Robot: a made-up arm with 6 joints.
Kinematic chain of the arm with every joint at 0, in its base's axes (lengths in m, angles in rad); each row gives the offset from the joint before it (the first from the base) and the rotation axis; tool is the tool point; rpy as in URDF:
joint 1: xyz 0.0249 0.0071 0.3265 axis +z
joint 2: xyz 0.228 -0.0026 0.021 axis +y
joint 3: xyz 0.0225 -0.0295 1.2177 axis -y
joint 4: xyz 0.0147 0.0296 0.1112 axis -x
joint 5: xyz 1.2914 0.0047 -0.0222 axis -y
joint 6: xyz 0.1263 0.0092 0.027 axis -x
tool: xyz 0.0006 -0.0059 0.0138 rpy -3.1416 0 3.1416
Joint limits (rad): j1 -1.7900..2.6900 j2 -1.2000..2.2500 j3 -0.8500..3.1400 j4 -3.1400..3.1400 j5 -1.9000..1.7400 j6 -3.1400..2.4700
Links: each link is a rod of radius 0.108 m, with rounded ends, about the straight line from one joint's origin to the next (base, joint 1, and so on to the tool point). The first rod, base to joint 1, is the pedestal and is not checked.
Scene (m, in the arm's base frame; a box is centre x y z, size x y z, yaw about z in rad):
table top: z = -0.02
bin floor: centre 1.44 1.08 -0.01 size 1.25 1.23 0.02 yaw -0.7
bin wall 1: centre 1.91 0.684 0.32 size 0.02 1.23 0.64 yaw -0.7
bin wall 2: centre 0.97 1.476 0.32 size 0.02 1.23 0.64 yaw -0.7
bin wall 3: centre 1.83 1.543 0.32 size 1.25 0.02 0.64 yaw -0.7
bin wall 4: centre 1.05 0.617 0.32 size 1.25 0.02 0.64 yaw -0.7
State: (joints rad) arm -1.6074 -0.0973 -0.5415 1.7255 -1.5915 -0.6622
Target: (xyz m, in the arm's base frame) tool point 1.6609 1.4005 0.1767
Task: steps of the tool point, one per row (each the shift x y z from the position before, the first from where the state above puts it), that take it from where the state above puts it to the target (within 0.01 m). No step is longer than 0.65 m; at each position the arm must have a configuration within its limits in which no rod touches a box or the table.
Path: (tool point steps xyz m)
1: 0.4423 -0.0918 0.0050
2: 0.4761 0.0536 -0.0024
3: 0.4610 0.2100 -0.0096
4: 0.3933 0.3609 -0.0167
5: 0.2759 0.4879 -0.0239
6: 0.1174 0.5745 -0.0307
7: -0.0675 0.6084 -0.0377
8: -0.2609 0.5809 -0.0439
9: 0.0280 0.0271 -0.3892
10: -0.0280 -0.0271 -0.3814

